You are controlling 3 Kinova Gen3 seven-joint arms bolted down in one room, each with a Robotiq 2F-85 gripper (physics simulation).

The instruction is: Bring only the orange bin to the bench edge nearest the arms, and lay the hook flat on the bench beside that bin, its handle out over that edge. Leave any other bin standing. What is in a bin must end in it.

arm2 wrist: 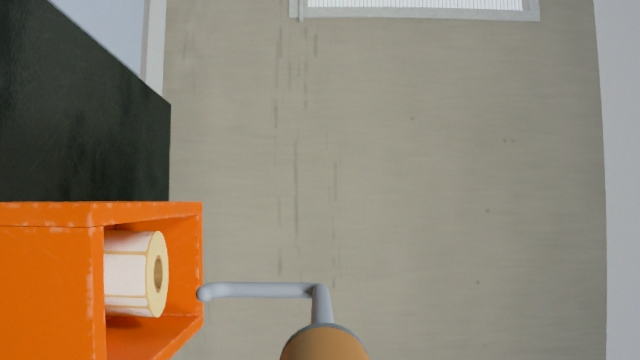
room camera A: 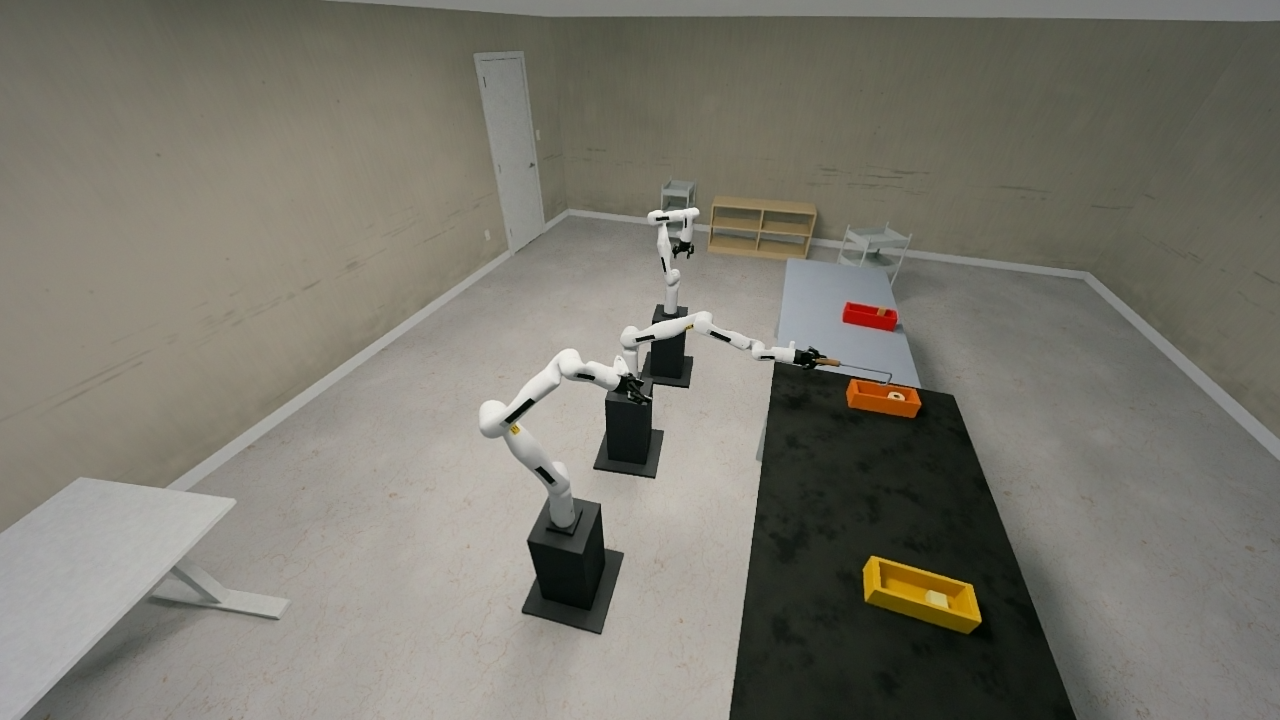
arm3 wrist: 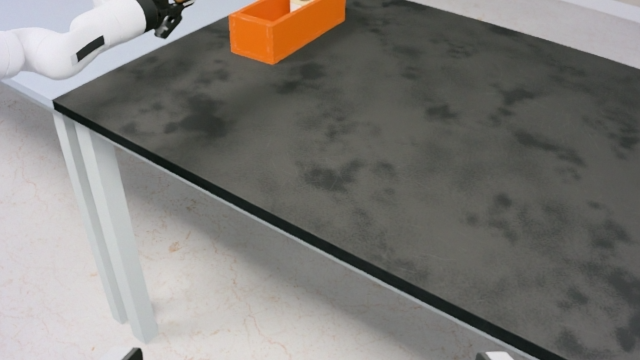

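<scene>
The orange bin (arm2 wrist: 47, 290) (arm3 wrist: 250, 40) (room camera A: 881, 400) stands upright on the black bench (arm2 wrist: 115, 155) (arm3 wrist: 375, 145) (room camera A: 841, 501), back from the edge nearest the arms, with a white label roll (arm2 wrist: 135, 275) (room camera A: 896, 394) inside. The hook (arm2 wrist: 265, 290) (room camera A: 859, 367) has a tan handle and grey rod; its bent tip overlaps the bin's rim in the arm2 wrist view, contact unclear. Arm2's gripper is shut on the handle, fingertips out of its view. Arm3's gripper (arm3 wrist: 312, 356) is open and empty. In room camera A the middle arm's gripper (room camera A: 812, 359) holds the hook.
A yellow bin (room camera A: 921, 595) with a pale block stands on the black bench's near part. A red bin (room camera A: 868, 317) stands on the grey-blue bench (room camera A: 819, 308). The near arm's gripper (room camera A: 640, 394) and far arm's gripper (room camera A: 683, 251) hang off the benches.
</scene>
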